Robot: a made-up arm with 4 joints.
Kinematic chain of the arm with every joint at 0, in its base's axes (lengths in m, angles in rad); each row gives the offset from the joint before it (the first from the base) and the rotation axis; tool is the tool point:
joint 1: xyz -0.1 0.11 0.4 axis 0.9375 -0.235 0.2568
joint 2: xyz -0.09 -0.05 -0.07 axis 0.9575 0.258 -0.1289
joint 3: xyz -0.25 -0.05 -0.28 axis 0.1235 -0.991 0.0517
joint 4: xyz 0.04 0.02 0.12 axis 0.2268 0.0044 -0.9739
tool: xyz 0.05 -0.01 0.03
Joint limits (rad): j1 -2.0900..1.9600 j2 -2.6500..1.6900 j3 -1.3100..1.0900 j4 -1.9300..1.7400
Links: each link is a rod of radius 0.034 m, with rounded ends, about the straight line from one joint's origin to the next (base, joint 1, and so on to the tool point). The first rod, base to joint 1, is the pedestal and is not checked.
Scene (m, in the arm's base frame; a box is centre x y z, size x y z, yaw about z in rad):
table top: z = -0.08
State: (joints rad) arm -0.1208 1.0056 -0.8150 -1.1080
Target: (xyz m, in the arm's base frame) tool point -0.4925 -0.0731 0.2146
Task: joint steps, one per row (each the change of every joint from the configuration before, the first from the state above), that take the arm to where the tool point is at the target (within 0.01 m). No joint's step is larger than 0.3 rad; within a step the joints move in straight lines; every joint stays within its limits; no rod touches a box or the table.
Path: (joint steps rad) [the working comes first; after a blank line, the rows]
Joints at the target: -0.2079 -0.6415 0.6793 -1.8084
Straight joint move there: clear.

1: -0.0145 -0.2745 0.2491 -0.1167
2: -0.0145 -0.2745 0.2490 -0.1168
3: -0.0146 -0.2746 0.2491 -0.1167
4: -0.0145 -0.2745 0.2490 -0.1167
5: -0.0145 -0.2745 0.2491 -0.1167
6: -0.0145 -0.2745 0.2490 -0.1168

